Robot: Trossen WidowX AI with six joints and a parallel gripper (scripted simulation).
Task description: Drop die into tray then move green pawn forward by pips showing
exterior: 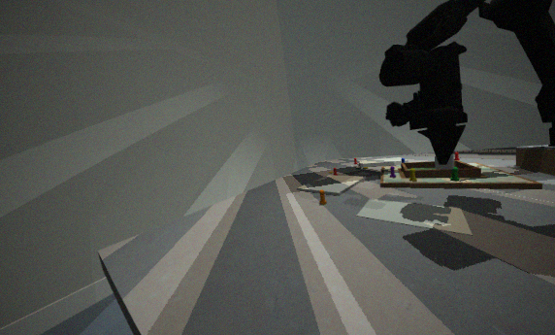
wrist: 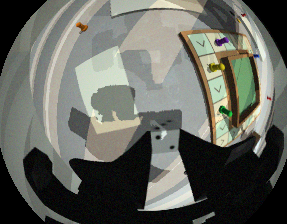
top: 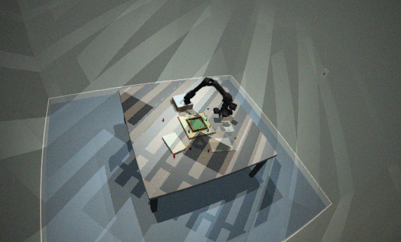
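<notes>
The green pawn is 130 mm to the right of my gripper tip, 50 mm below it and 40 mm behind it. The rest, counted from my gripper tip: yellow pawn 120 mm to the right, 50 mm below, 40 mm ahead; then grey die right at my gripper tip; then purple pawn 170 mm to the right, 90 mm ahead, 50 mm below.
</notes>
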